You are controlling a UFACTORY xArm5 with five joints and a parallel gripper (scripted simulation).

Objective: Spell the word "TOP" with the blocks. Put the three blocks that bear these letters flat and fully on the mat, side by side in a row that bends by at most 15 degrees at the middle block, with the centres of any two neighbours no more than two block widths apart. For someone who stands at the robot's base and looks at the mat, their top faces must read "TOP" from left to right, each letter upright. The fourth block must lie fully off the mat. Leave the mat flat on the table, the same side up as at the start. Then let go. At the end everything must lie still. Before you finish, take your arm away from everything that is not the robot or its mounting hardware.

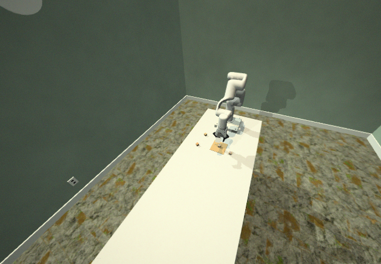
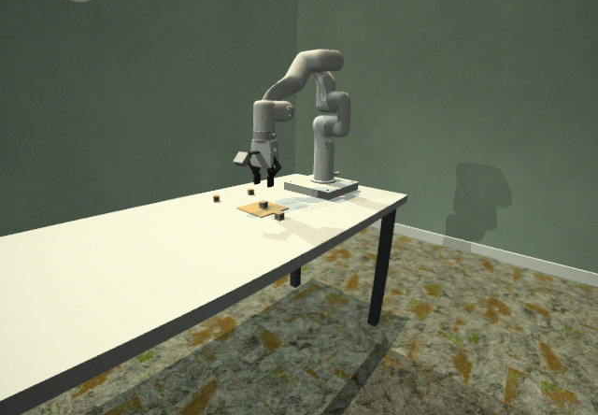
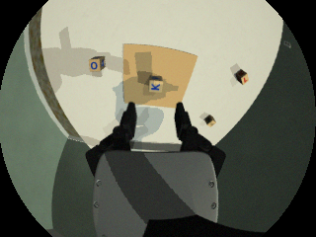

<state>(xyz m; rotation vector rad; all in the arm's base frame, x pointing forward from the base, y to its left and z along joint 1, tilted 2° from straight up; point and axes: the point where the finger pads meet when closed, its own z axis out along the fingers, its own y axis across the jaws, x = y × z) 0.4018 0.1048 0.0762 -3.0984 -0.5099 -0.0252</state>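
The tan mat is 10 cm below my hand and 1 cm ahead of it.
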